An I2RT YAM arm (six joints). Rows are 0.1 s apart.
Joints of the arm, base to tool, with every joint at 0 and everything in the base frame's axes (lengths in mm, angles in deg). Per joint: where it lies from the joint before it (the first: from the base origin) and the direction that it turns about. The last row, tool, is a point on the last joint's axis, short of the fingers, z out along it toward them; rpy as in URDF.
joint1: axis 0 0 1 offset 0.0 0.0 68.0
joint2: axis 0 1 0 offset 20.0 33.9 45.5
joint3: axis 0 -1 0 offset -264.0 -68.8 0.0
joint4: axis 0 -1 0 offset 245.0 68.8 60.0
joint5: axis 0 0 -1 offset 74.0 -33.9 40.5
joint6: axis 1 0 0 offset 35.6 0.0 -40.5
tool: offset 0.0 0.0 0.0 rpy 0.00 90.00 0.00
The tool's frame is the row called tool.
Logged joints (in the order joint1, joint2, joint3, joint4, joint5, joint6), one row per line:
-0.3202 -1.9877 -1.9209 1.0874 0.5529 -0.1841
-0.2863 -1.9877 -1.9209 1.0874 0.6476 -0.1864
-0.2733 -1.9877 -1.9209 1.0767 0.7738 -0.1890
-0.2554 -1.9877 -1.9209 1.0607 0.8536 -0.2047
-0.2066 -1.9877 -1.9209 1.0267 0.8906 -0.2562
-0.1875 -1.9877 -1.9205 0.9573 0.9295 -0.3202
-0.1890 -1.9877 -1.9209 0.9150 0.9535 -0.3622
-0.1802 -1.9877 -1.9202 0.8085 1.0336 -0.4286
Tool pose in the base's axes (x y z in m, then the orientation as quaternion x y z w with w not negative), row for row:
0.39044 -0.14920 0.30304 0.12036 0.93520 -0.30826 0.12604
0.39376 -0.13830 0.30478 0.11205 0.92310 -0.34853 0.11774
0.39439 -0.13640 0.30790 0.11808 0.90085 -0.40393 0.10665
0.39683 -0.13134 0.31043 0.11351 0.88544 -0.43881 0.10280
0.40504 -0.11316 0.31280 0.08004 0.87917 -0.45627 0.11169
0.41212 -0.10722 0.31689 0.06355 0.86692 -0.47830 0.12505
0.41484 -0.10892 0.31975 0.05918 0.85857 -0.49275 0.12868
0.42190 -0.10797 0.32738 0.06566 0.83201 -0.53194 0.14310
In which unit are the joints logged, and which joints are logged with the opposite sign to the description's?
The joints are logged in radians. Opposite sign: joint2, joint3, joint4.
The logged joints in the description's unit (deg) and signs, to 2 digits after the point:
-18.35 113.89 110.06 -62.30 31.68 -10.55
-16.40 113.89 110.06 -62.30 37.10 -10.68
-15.66 113.89 110.06 -61.69 44.34 -10.83
-14.63 113.89 110.06 -60.77 48.91 -11.73
-11.84 113.89 110.06 -58.83 51.03 -14.68
-10.74 113.89 110.04 -54.85 53.26 -18.35
-10.83 113.89 110.06 -52.43 54.63 -20.75
-10.32 113.89 110.02 -46.32 59.22 -24.56

